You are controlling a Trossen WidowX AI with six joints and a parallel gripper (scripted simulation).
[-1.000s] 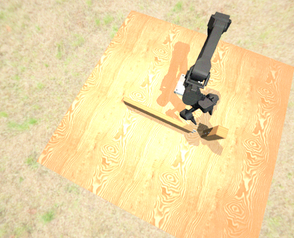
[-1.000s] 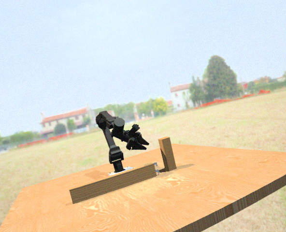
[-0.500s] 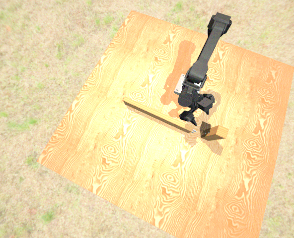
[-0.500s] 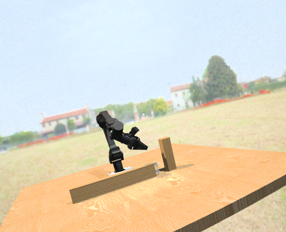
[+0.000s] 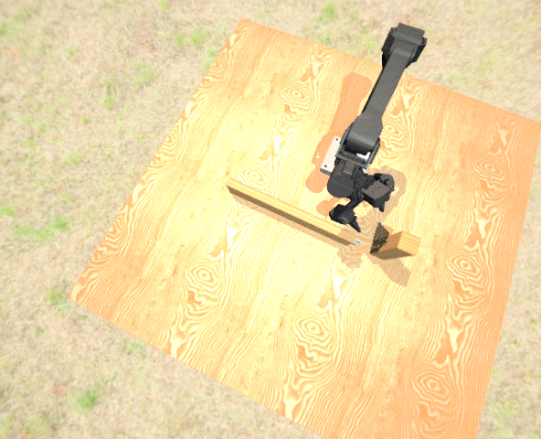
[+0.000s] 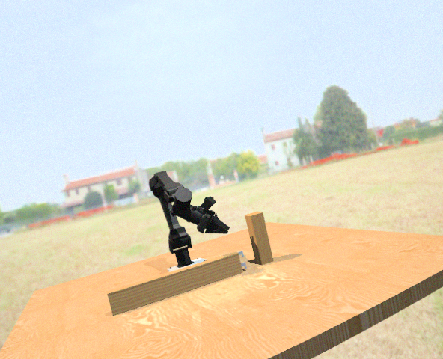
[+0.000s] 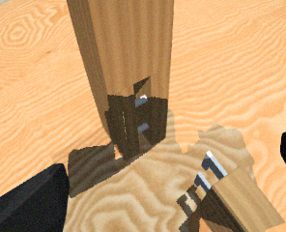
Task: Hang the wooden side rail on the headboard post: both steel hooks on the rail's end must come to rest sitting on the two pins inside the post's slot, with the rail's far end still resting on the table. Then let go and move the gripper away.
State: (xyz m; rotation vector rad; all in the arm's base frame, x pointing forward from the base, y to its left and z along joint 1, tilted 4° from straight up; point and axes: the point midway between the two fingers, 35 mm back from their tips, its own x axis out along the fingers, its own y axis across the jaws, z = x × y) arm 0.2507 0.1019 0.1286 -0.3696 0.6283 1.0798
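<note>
The headboard post is 10 cm to the left of my gripper tip, 6 cm below it and 3 cm ahead of it.
</note>
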